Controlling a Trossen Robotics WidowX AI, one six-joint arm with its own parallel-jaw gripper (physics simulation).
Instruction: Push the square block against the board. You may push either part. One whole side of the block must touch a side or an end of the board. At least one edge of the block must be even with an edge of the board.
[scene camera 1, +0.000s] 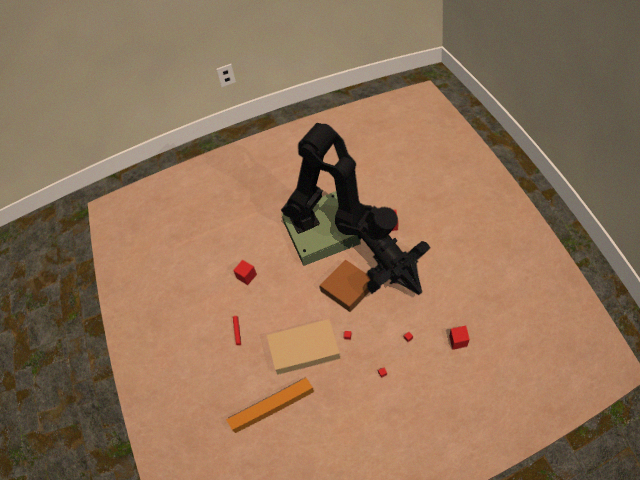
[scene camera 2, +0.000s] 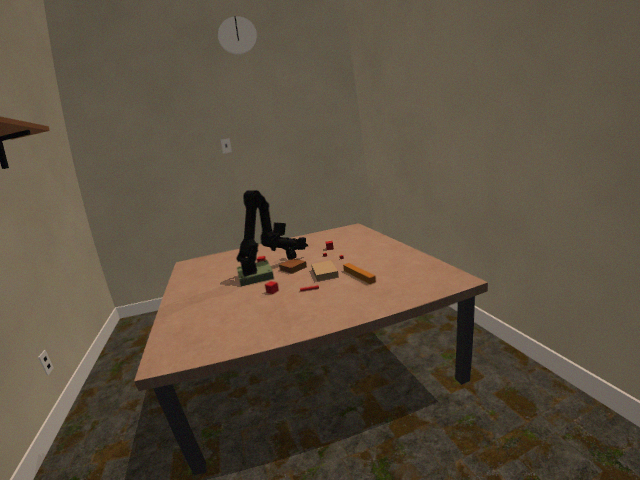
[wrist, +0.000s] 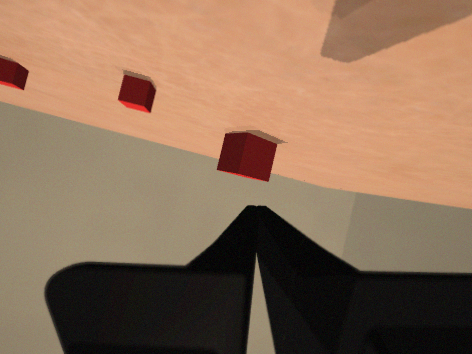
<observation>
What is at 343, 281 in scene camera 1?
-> A brown square block.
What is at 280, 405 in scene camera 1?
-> An orange board.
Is my gripper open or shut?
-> Shut.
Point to my gripper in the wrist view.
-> At 255, 215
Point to my gripper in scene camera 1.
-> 420, 293
</observation>
